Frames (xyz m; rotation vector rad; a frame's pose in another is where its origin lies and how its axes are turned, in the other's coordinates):
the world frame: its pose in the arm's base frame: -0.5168 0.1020 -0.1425 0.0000 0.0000 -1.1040
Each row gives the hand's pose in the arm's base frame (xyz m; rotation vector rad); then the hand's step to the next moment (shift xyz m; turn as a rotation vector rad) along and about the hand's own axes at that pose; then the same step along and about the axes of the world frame.
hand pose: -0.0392 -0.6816 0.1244 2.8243 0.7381 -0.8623
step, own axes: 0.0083 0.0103 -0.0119 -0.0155 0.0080 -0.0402
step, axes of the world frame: 0.0101 0.0138 0.0049 0.0097 0.0094 0.0417
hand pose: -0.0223 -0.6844 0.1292 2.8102 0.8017 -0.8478
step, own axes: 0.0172 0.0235 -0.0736 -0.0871 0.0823 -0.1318
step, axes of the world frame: 0.0224 0.0560 0.0513 0.0908 0.0045 0.1532
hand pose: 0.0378 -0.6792 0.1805 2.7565 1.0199 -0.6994
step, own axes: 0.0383 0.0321 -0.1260 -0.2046 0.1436 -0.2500
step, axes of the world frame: 0.0144 0.0981 0.0925 0.1689 -0.0281 0.3093
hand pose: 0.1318 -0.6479 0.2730 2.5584 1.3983 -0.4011
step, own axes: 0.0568 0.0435 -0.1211 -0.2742 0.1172 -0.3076
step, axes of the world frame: -0.0144 0.1004 0.0975 0.1676 -0.0835 0.3853
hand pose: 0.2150 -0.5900 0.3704 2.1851 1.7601 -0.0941
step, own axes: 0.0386 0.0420 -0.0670 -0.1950 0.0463 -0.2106
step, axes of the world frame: -0.0258 0.0566 0.0623 0.0999 -0.0881 0.2584
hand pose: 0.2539 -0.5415 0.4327 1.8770 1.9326 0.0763
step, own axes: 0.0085 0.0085 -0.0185 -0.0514 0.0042 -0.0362
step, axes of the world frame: -0.0114 0.0077 0.0172 0.0310 -0.0265 0.0480
